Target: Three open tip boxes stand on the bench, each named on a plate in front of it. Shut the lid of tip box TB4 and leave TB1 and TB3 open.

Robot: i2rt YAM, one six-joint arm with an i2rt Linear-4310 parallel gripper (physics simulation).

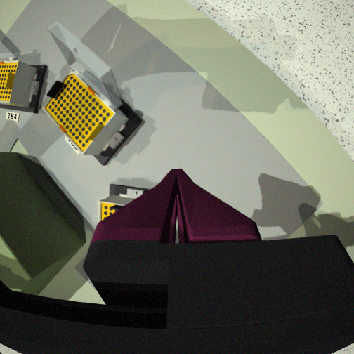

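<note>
Tip box TB4 [21,86] is at the left edge, partly cut off, with yellow tips rack showing. Its name plate [12,116] reads TB4. Part of its clear lid [7,46] stands raised behind it. Tip box TB3 [80,112] is right of TB4, turned at an angle; its clear lid [87,61] is open and its plate [72,145] is partly hidden. Tip box TB1 [107,210] shows in part behind the left finger; its lid and plate are hidden. My gripper [176,177] is shut and empty, to the right of and apart from TB4 and TB3.
A large dark green block [37,215] stands at the left, below TB4 and TB3. The grey mat [170,120] lies under the boxes on the pale green bench [240,70]. The speckled floor [310,55] shows beyond the bench edge at the upper right.
</note>
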